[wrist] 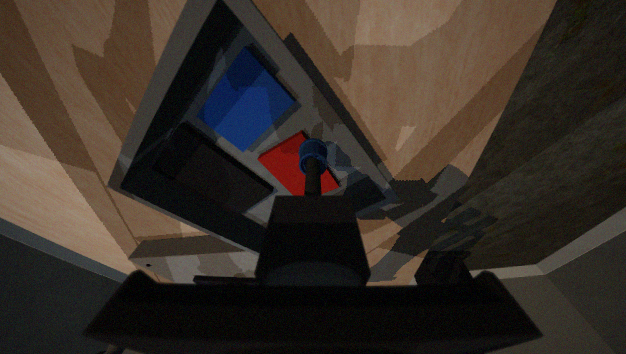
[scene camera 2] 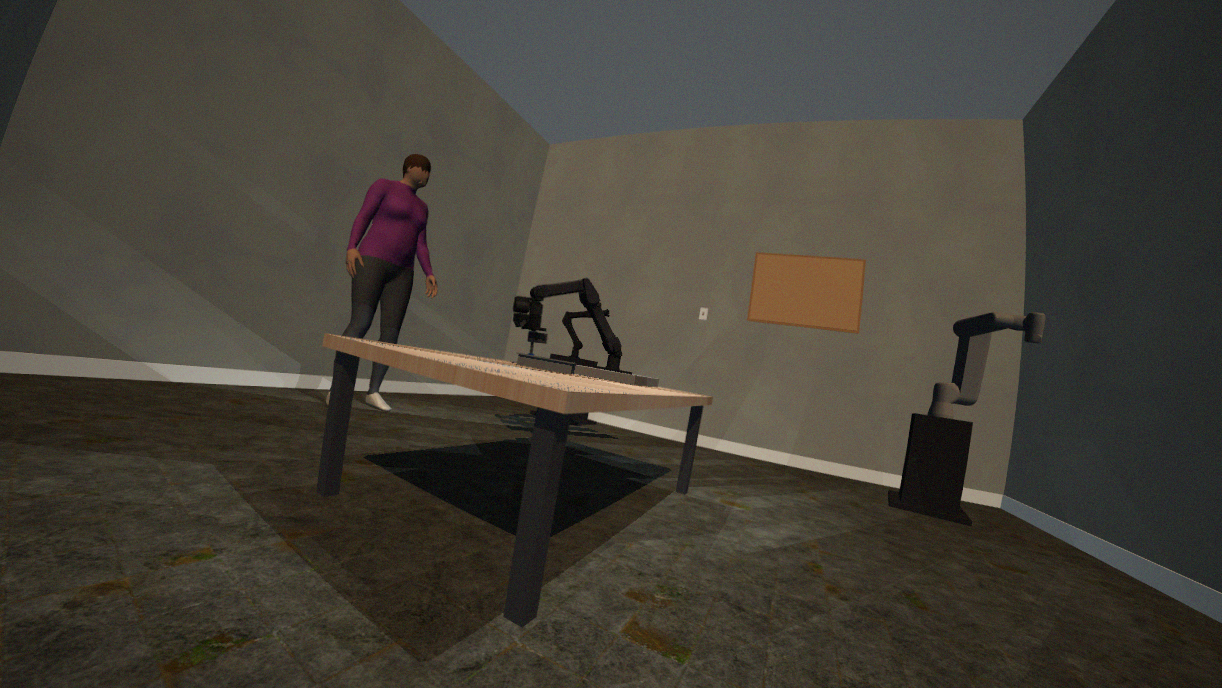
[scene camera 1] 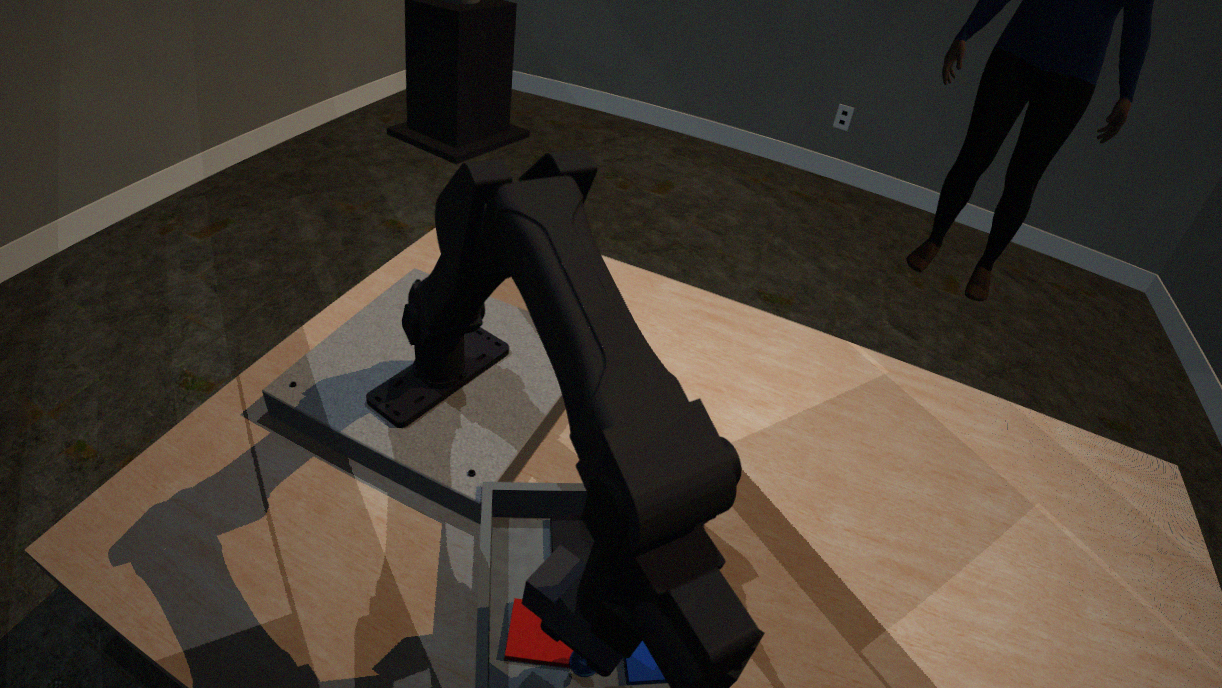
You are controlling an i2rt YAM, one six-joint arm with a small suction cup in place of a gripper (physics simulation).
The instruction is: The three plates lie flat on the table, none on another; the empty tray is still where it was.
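Pixels of known places: end effector, tool point: [wrist: 313, 151] [scene camera 1: 584, 662]; arm's base, origin of the base link: [wrist: 238, 282] [scene camera 2: 612, 370] [scene camera 1: 440, 375].
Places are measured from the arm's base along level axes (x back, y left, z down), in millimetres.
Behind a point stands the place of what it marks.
A red plate [scene camera 1: 531, 634] {x -310, y -183, z 31 mm} [wrist: 287, 165] {x -340, y -149, z 31 mm}, a blue plate [scene camera 1: 643, 664] {x -415, y -139, z 31 mm} [wrist: 250, 107] {x -409, y -119, z 31 mm} and a black plate [wrist: 215, 172] {x -327, y -55, z 30 mm} lie flat and apart inside a grey tray [scene camera 1: 485, 555] {x -230, y -161, z -7 mm} [wrist: 171, 75] {x -442, y -84, z -7 mm}, none on another. The tray stands on the table and holds all three. My suction cup [scene camera 1: 583, 664] [scene camera 2: 531, 352] {x -372, y -180, z 13 mm} [wrist: 313, 152] is open and carries no plate. It points down over the edge of the red plate. Whether it touches the plate I cannot tell. My arm hides part of the tray in the scene camera 1 view. The plates are hidden in the scene camera 2 view.
My arm's base stands on a grey slab [scene camera 1: 342, 405] {x 49, y -123, z -1 mm} close to the tray's end. The wooden table [scene camera 1: 812, 376] {x -376, y 415, z 43 mm} [scene camera 2: 478, 369] {x -1037, y 428, z 43 mm} extends beyond the tray. A person [scene camera 2: 395, 226] stands behind the table. Another arm on a dark pedestal [scene camera 2: 934, 461] stands apart.
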